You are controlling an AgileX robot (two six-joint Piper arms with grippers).
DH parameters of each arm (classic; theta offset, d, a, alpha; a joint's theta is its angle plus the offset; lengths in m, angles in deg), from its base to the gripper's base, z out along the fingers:
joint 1: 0 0.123 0 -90
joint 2: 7.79 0 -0.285 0
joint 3: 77.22 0 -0.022 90
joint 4: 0 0.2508 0 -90
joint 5: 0 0 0.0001 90
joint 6: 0 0.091 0 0
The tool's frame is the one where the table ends.
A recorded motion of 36 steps. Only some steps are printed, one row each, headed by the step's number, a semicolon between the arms.
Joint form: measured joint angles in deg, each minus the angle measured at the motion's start. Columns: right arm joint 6, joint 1, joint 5, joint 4, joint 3, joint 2; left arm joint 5, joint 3, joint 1, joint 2, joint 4, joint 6.
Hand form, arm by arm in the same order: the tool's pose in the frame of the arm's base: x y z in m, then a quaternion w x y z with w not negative. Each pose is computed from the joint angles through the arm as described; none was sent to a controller.
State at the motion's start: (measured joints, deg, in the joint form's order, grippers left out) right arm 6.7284 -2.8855 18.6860 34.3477 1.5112 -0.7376; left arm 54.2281 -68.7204 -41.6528 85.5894 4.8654 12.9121
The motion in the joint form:
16: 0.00 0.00 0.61 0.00 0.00 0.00; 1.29 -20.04 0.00 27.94 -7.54 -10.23
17: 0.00 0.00 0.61 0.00 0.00 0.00; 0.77 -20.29 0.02 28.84 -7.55 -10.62
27: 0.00 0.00 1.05 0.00 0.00 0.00; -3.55 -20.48 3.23 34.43 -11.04 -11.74
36: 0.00 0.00 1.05 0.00 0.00 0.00; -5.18 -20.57 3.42 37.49 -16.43 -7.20
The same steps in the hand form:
16: 0.0539 0.0143 0.1798 0.57249 0.22485 0.74215 0.26629; 0.3075 -0.2782 0.2143 0.11367 0.36426 0.92224 -0.06225
17: 0.0539 0.0143 0.1798 0.57249 0.22485 0.74215 0.26629; 0.3097 -0.2800 0.2092 0.11242 0.36077 0.92376 -0.06221
27: 0.0537 0.0147 0.1793 0.56955 0.22409 0.74445 0.26682; 0.3332 -0.2740 0.1706 0.09667 0.30858 0.94285 -0.08047
36: 0.0537 0.0147 0.1793 0.56955 0.22409 0.74445 0.26682; 0.3344 -0.2810 0.1492 0.07796 0.31674 0.93902 -0.10884

